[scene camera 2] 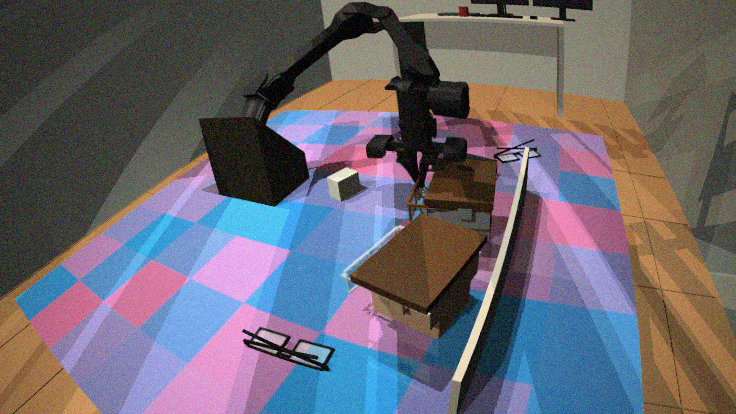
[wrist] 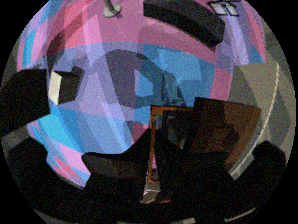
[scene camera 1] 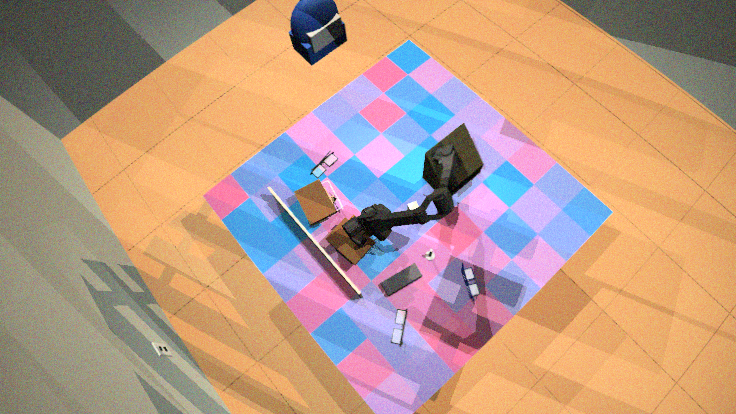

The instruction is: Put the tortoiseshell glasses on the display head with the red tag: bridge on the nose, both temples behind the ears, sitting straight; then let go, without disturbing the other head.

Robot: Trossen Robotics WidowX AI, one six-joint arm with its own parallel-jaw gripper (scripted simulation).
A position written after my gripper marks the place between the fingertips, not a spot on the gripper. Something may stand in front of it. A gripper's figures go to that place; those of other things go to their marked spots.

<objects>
My gripper [wrist: 151, 131] is 0.10 m from the lens. A long cream bar [wrist: 254, 84] is 0.24 m from the lens.
</objects>
